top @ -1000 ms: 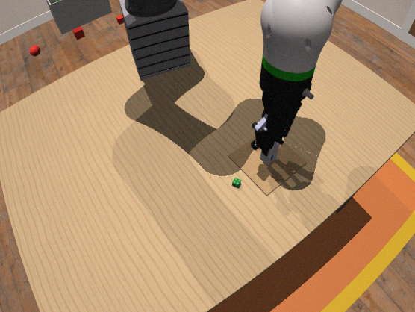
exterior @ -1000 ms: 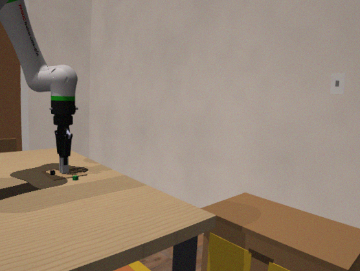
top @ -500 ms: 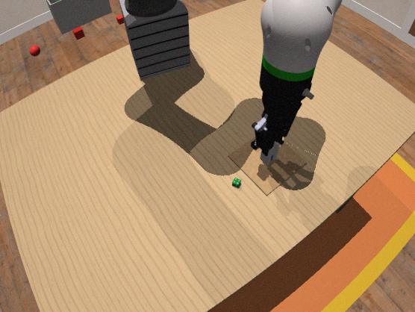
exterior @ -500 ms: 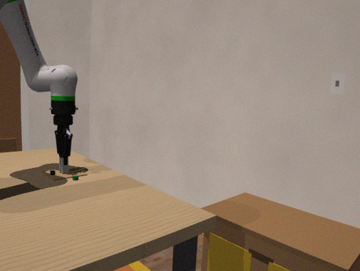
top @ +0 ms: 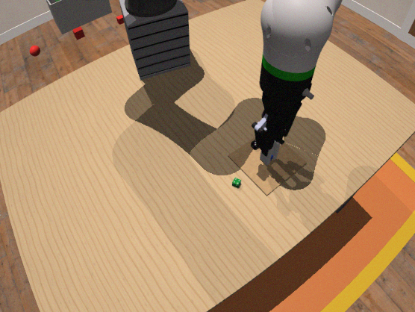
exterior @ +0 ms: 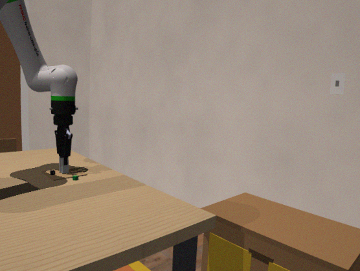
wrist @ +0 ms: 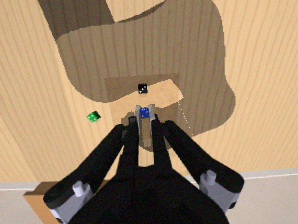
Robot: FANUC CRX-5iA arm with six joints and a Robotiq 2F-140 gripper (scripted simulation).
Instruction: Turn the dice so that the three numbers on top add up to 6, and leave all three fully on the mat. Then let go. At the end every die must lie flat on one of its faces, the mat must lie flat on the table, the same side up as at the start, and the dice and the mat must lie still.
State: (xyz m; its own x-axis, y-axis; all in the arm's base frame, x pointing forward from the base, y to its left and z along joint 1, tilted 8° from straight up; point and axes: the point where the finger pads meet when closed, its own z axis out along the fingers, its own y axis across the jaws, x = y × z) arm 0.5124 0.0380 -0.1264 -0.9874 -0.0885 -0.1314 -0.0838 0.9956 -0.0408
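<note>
Right now the blue die is 3 cm below my hand. Round my hand: green die: 10 cm to the right, 3 cm below, 1 cm ahead; then tan mat: 4 cm below; then black die: 5 cm behind, 3 cm below.
</note>
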